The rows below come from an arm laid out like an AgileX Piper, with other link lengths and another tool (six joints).
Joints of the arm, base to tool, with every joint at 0 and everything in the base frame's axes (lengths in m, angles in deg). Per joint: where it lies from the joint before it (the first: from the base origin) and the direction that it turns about. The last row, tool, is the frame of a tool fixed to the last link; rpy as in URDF.
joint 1: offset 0 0 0.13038 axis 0 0 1
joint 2: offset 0 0 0 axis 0 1 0
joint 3: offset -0.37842 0 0.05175 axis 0 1 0
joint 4: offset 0.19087 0 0.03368 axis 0.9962 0 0.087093
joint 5: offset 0 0 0 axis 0 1 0
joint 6: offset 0.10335 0 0.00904 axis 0.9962 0 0.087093
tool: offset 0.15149 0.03 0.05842 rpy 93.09 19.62 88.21
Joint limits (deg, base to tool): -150..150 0..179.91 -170..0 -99.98..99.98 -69.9..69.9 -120..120
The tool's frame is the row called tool.
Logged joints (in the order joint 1, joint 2, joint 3, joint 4, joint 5, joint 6), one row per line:
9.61, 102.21, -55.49, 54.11, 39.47, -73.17
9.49, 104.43, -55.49, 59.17, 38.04, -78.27
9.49, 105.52, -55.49, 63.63, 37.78, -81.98
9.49, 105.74, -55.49, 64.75, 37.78, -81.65
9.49, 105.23, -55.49, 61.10, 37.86, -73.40
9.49, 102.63, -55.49, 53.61, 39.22, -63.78
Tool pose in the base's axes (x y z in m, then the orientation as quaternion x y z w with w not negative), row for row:
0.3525, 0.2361, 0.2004, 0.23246, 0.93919, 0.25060, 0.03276
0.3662, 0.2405, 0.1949, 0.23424, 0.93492, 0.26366, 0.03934
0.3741, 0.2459, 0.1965, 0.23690, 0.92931, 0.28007, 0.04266
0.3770, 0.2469, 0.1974, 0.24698, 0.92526, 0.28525, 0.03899
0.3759, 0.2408, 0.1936, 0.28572, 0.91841, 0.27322, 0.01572
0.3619, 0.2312, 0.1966, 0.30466, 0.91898, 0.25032, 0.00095
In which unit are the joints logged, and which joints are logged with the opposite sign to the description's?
The joints are logged in degrees. Opposite sign: none.
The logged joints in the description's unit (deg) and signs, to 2 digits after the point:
9.61, 102.21, -55.49, 54.11, 39.47, -73.17
9.49, 104.43, -55.49, 59.17, 38.04, -78.27
9.49, 105.52, -55.49, 63.63, 37.78, -81.98
9.49, 105.74, -55.49, 64.75, 37.78, -81.65
9.49, 105.23, -55.49, 61.10, 37.86, -73.40
9.49, 102.63, -55.49, 53.61, 39.22, -63.78

